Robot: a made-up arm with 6 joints. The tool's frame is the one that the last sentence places.
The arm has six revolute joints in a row. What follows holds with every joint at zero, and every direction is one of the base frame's.
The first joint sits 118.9 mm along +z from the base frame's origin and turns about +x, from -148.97 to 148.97 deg.
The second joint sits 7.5 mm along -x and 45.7 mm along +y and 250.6 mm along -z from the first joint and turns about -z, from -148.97 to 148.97 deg.
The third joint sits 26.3 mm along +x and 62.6 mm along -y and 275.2 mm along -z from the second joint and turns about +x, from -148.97 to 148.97 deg.
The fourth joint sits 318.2 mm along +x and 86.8 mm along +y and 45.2 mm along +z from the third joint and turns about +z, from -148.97 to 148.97 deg.
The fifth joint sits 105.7 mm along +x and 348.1 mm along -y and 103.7 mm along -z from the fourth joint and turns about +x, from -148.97 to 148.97 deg.
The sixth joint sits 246.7 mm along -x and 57 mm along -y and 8.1 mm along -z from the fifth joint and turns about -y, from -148.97 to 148.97 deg.
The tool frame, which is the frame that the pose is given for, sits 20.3 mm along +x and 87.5 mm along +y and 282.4 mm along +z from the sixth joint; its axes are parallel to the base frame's.
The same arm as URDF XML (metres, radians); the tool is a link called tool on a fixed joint. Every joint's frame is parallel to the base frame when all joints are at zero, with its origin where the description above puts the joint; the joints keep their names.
<robot name="arm">
  <joint name="joint 1" type="revolute">
    <parent link="base"/>
    <child link="link1"/>
    <origin xyz="0.0000 0.0000 0.1189"/>
    <axis xyz="1 0 0"/>
    <limit lower="-2.6000" upper="2.6000"/>
  </joint>
  <joint name="joint 2" type="revolute">
    <parent link="link1"/>
    <child link="link2"/>
    <origin xyz="-0.0075 0.0457 -0.2506"/>
    <axis xyz="0 0 -1"/>
    <limit lower="-2.6000" upper="2.6000"/>
  </joint>
  <joint name="joint 3" type="revolute">
    <parent link="link2"/>
    <child link="link3"/>
    <origin xyz="0.0263 -0.0626 -0.2752"/>
    <axis xyz="1 0 0"/>
    <limit lower="-2.6000" upper="2.6000"/>
  </joint>
  <joint name="joint 4" type="revolute">
    <parent link="link3"/>
    <child link="link4"/>
    <origin xyz="0.3182 0.0868 0.0452"/>
    <axis xyz="0 0 1"/>
    <limit lower="-2.6000" upper="2.6000"/>
  </joint>
  <joint name="joint 5" type="revolute">
    <parent link="link4"/>
    <child link="link5"/>
    <origin xyz="0.1057 -0.3481 -0.1037"/>
    <axis xyz="1 0 0"/>
    <limit lower="-2.6000" upper="2.6000"/>
  </joint>
  <joint name="joint 6" type="revolute">
    <parent link="link5"/>
    <child link="link6"/>
    <origin xyz="-0.2467 -0.0570 -0.0081"/>
    <axis xyz="0 -1 0"/>
    <limit lower="-2.6000" upper="2.6000"/>
  </joint>
  <joint name="tool_joint" type="fixed">
    <parent link="link6"/>
    <child link="tool"/>
    <origin xyz="0.0203 0.0875 0.2824"/>
  </joint>
  <link name="base"/>
  <link name="link1"/>
  <link name="link2"/>
  <link name="link3"/>
  <link name="link4"/>
  <link name="link5"/>
  <link name="link6"/>
  <link name="tool"/>
</robot>

